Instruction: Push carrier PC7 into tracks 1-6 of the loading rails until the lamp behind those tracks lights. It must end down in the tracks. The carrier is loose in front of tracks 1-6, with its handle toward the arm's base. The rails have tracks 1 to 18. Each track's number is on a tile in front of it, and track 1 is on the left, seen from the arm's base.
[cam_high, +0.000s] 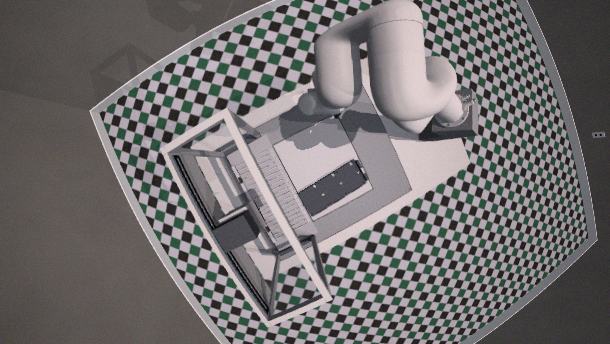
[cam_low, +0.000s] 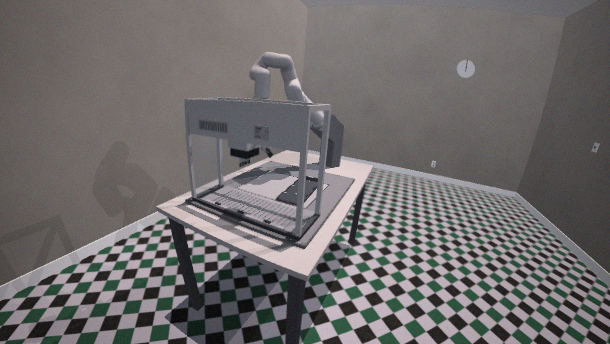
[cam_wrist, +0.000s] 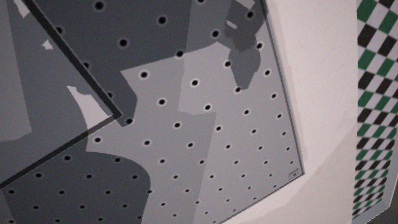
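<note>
Right now my hand is 34 cm to the right of the carrier PC7, 23 cm short of it and 10 cm above it.
</note>
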